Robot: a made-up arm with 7 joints.
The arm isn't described. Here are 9 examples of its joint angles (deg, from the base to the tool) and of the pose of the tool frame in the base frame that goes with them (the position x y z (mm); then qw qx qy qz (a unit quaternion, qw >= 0)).
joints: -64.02 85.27 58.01 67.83 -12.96 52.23 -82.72
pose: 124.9 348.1 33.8 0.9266 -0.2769 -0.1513 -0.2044
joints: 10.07 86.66 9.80 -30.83 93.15 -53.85 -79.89
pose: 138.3 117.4 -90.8 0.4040 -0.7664 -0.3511 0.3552
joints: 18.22 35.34 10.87 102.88 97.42 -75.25 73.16
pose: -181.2 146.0 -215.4 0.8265 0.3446 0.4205 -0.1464
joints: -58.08 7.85 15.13 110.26 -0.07 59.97 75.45
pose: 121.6 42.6 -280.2 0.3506 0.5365 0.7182 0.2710
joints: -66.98 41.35 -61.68 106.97 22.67 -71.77 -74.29
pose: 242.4 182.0 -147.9 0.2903 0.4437 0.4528 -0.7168
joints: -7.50 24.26 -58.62 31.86 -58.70 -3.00 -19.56
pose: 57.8 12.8 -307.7 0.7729 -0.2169 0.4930 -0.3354
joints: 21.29 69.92 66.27 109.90 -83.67 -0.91 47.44
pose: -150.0 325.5 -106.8 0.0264 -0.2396 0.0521 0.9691
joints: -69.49 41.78 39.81 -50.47 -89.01 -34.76 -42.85
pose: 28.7 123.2 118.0 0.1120 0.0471 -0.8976 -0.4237
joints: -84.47 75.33 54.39 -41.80 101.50 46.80 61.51
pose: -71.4 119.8 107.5 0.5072 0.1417 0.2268 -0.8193
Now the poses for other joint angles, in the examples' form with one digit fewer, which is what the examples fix.
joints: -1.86 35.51 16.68 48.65 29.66 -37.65 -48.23
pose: 105 219 -233 0.765 0.331 0.385 -0.397
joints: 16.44 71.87 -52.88 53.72 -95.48 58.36 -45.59
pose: -103 273 -172 0.396 -0.418 0.780 0.245
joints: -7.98 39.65 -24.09 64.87 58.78 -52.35 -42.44
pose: 46 166 -288 0.347 0.355 0.419 -0.760
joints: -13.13 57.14 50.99 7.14 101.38 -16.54 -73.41
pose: 159 268 17 0.320 0.653 0.685 0.042
